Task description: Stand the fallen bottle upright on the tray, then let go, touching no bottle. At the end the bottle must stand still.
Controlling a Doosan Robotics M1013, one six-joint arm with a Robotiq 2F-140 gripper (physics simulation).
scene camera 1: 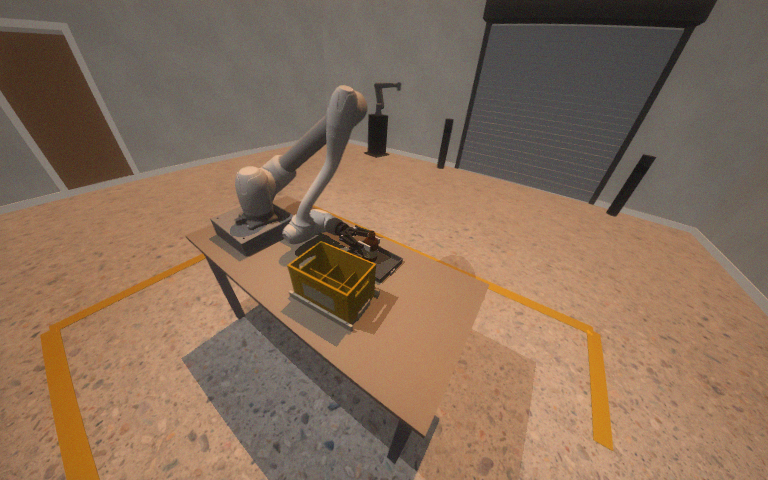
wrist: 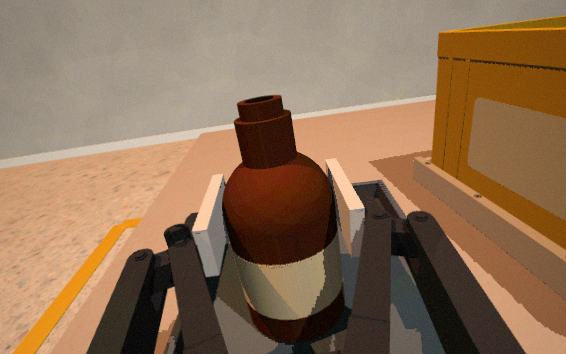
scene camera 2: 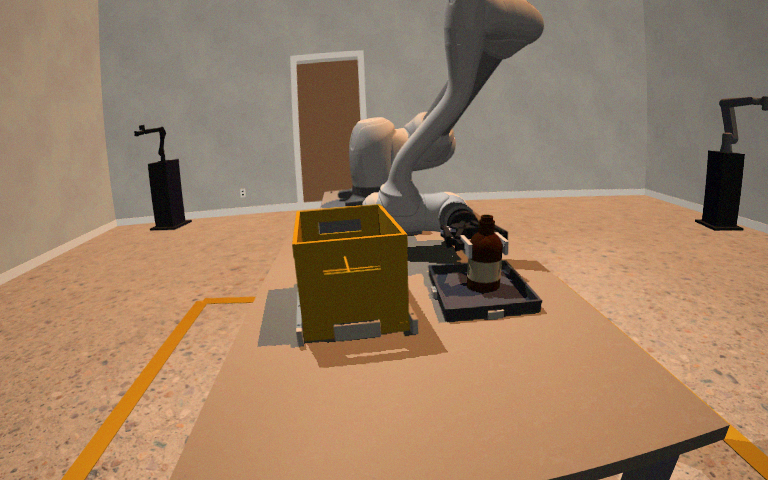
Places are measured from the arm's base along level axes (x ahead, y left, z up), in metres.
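Where they show: gripper, fingertip midpoint: (scene camera 1: 374, 245) (wrist: 277, 185) (scene camera 2: 489, 250); arm's base, origin of the base link: (scene camera 1: 260, 217).
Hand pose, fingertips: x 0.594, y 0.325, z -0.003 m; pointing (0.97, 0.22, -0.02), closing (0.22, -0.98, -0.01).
Note:
Each offset is from my fingertips to the top centre of the thing. "pt": to the spot under its first point. Level surfaces: height alone.
A brown bottle @[0.023 m back, 0.005 m right, 0.067 m up] (scene camera 1: 371, 241) (scene camera 2: 484, 271) (wrist: 285, 225) with a cream label stands upright or nearly so, neck up, over the inside of the dark tray @[pt 0.114 m ahead, 0.029 m left, 0.083 m down] (scene camera 1: 394, 267) (scene camera 2: 521, 309). Its base looks to be at the tray's floor; I cannot tell whether it rests there fully. My gripper (scene camera 1: 368, 246) (scene camera 2: 485, 244) (wrist: 277, 185) comes in from the robot's side and is shut on the bottle, with one pale finger pad on each side of its shoulder. In the wrist view the fingers and the bottle hide much of the tray.
A yellow crate @[0.069 m ahead, 0.281 m right, 0.080 m up] (scene camera 1: 321, 294) (scene camera 2: 351, 300) (wrist: 452, 115) with inner dividers stands beside the tray, held by pale brackets on the table @[0.095 m down] (scene camera 1: 430, 316) (scene camera 2: 453, 407). The robot's base is at the table's far end in the second scene view.

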